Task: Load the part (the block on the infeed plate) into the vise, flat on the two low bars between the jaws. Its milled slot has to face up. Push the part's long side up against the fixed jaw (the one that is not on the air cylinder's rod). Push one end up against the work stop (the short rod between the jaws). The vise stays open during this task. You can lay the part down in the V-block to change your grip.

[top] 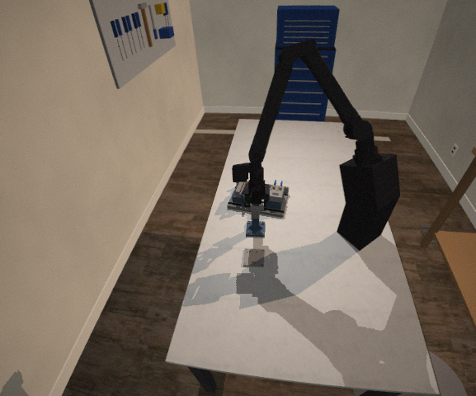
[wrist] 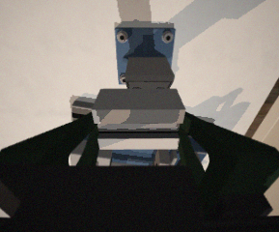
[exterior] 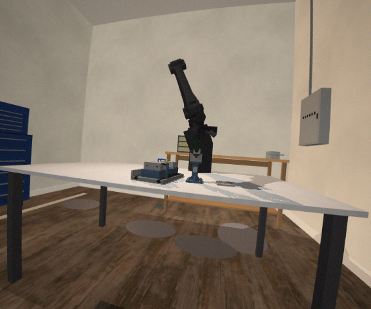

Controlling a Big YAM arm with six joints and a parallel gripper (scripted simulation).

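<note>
The fixed jaw is 8 cm ahead of my hand, 23 cm to the right of it and 10 cm below it. The rest, counted from my hand: post: 1 cm ahead, 12 cm below; work stop rod: 6 cm ahead, 17 cm to the right, 8 cm below; part: right at my hand.
</note>
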